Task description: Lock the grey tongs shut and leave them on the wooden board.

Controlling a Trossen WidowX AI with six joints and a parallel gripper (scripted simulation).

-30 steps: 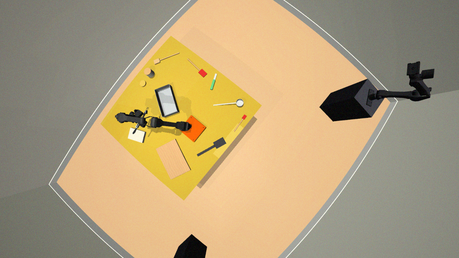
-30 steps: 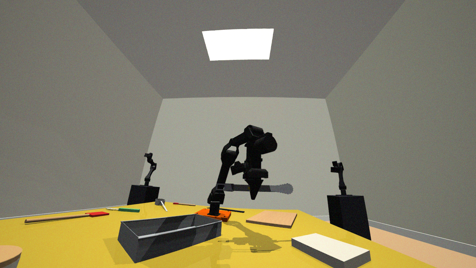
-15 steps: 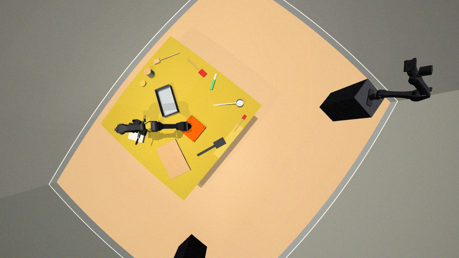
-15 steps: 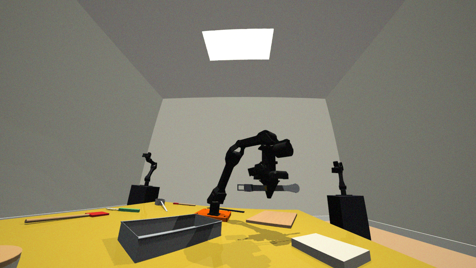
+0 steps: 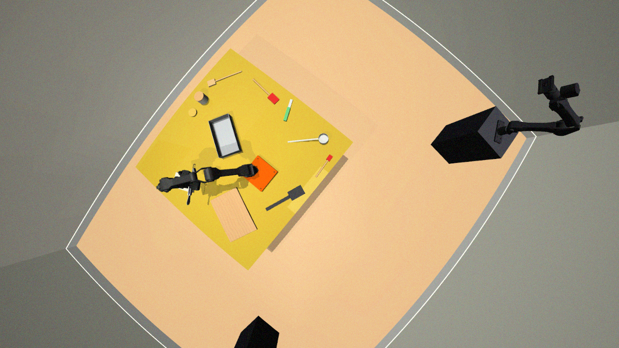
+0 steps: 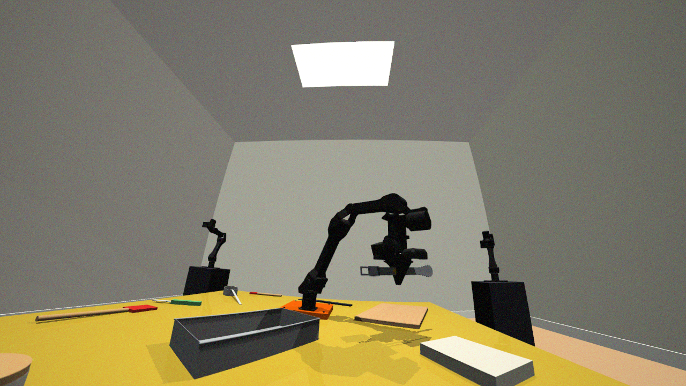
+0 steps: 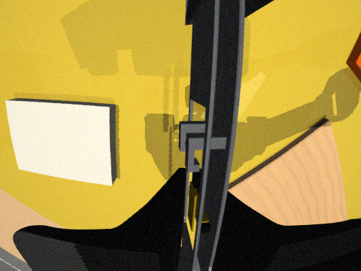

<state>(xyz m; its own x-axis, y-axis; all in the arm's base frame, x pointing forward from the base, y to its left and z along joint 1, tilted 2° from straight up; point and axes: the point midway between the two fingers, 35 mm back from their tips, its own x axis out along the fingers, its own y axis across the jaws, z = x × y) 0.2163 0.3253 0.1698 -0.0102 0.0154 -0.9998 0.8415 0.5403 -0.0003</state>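
The wooden board is 330 mm behind my gripper tip, 30 mm to the left of it and 140 mm below it. From my gripper tip the other things lie so: roasting tin 130 mm ahead, 370 mm to the right, 120 mm below; then white block 140 mm ahead, 130 mm to the left, 140 mm below; then black spatula 540 mm behind, 350 mm to the right, 150 mm below.
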